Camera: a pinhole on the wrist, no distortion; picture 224 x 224 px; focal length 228.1 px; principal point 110.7 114.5 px. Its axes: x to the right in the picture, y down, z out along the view. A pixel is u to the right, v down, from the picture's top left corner.
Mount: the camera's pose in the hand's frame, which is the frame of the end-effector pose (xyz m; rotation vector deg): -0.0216 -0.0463 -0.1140 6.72 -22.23 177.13
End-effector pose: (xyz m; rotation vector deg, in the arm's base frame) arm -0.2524 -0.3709 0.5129 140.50 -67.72 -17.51
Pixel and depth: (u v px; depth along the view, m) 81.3 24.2 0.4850
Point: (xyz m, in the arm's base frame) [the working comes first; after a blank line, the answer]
In the camera's frame: -0.0625 -0.1920 0.4850

-0.3581 -0.5481 0.1635
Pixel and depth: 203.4 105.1 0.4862
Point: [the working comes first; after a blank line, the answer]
In the camera's frame: 0.1976 -0.0200 0.4862

-0.4004 -0.2428 0.1161
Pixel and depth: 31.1 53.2 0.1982
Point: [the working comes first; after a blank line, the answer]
In the camera's frame: -0.0692 -0.0533 0.1982

-0.2128 -0.4174 0.4152
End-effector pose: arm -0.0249 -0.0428 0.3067 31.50 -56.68 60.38
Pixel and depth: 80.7 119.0 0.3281
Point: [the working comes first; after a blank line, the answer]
In the camera's frame: -0.0432 0.0065 0.3281

0.0233 -0.2338 0.4498
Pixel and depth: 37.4 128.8 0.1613
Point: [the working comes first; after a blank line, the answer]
In the camera's frame: -0.0518 0.0101 0.1613

0.0543 -0.0924 0.3665
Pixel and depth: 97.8 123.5 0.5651
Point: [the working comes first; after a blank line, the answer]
In the camera's frame: -0.0320 0.0223 0.5651

-0.0004 -0.4391 0.5675
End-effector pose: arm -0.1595 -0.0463 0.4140 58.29 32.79 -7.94
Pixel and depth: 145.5 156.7 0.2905
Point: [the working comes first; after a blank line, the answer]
In the camera's frame: 0.0443 0.0537 0.2905

-0.2008 -0.2743 0.3702
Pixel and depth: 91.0 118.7 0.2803
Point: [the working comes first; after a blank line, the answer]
In the camera's frame: -0.0242 0.0052 0.2803

-0.1256 -0.2354 0.3706
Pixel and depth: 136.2 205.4 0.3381
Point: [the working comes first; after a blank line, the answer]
In the camera's frame: 0.0378 0.1347 0.3381

-0.2180 -0.3425 0.3075
